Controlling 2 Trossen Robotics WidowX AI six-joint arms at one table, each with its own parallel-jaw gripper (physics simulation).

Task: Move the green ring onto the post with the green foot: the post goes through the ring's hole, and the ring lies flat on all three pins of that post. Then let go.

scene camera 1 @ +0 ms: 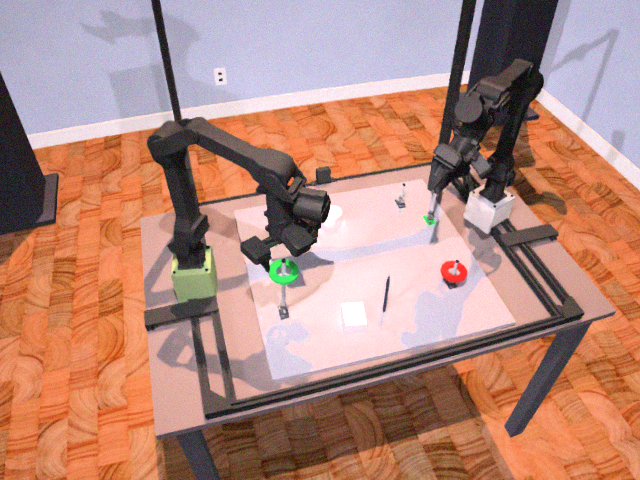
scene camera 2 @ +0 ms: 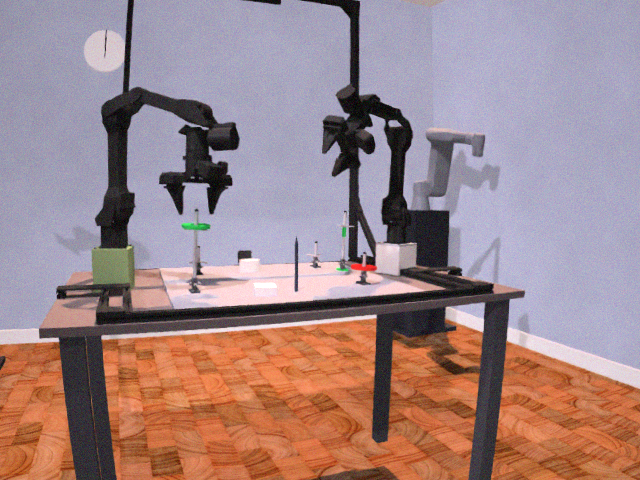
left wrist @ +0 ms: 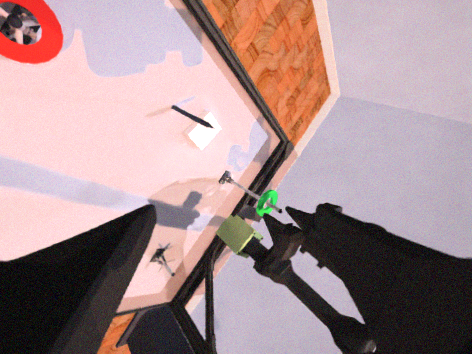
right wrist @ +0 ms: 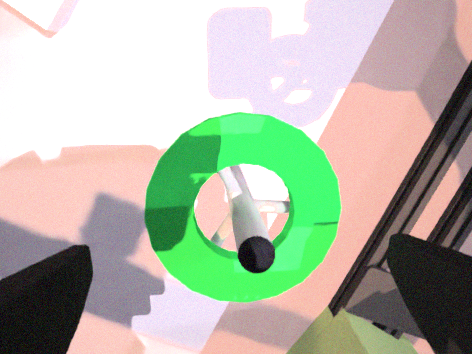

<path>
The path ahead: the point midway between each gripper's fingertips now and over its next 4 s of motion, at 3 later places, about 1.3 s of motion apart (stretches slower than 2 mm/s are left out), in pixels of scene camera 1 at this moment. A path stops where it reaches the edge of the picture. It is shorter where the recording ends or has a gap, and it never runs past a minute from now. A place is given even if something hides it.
My left gripper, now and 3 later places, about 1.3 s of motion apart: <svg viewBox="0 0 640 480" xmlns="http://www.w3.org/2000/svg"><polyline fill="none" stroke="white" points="432,192 434,191 437,188 364,210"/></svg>
My right gripper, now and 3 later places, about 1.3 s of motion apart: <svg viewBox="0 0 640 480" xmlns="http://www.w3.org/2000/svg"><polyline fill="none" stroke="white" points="283,261 284,271 281,263 298,240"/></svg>
</path>
